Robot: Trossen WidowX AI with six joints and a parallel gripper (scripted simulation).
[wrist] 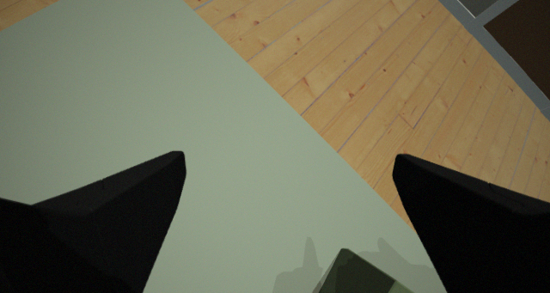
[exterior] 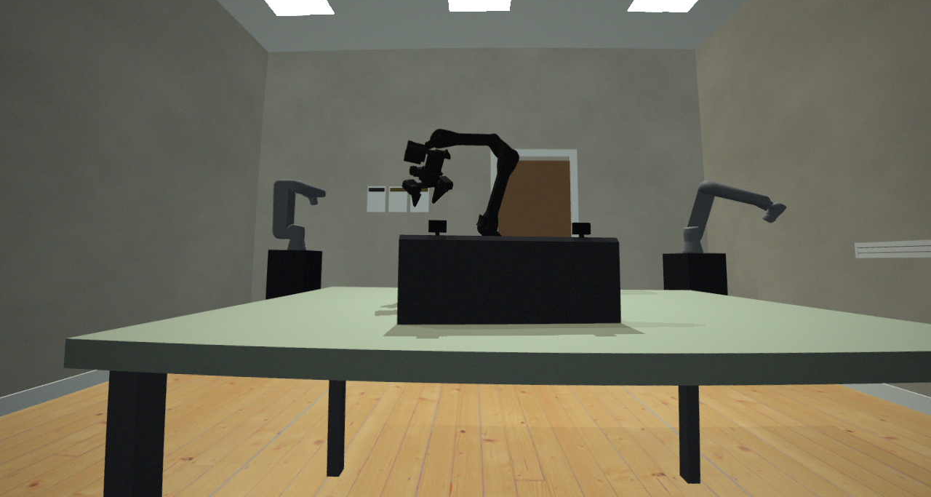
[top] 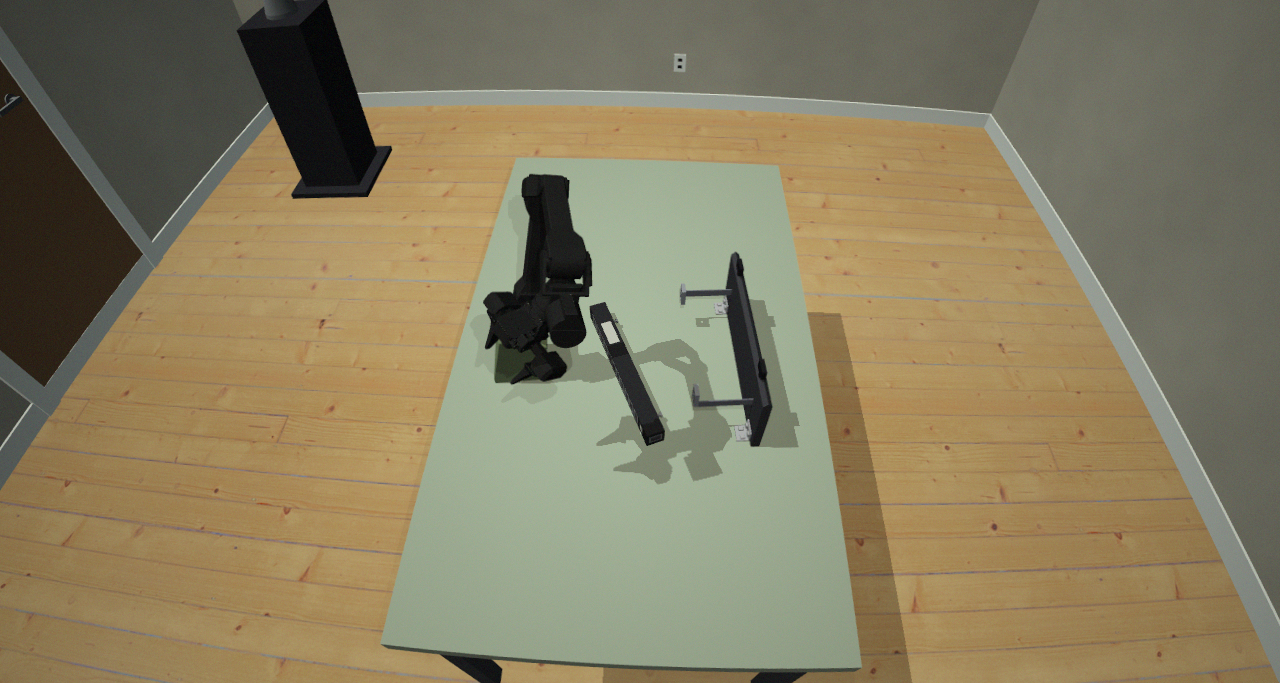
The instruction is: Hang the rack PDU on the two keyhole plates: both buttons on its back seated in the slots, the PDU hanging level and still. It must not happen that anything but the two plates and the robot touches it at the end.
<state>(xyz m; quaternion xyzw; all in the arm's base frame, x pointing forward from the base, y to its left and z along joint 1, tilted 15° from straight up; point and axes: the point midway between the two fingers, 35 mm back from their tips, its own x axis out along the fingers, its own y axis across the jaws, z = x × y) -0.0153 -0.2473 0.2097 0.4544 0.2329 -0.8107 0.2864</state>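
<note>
Now: hand 32 cm above the rack PDU, 21 cm short of it and 19 cm to the right of it. From my hand the other things lie so: black panel (48 cm ahead, 27 cm below, 24 cm to the left).
</note>
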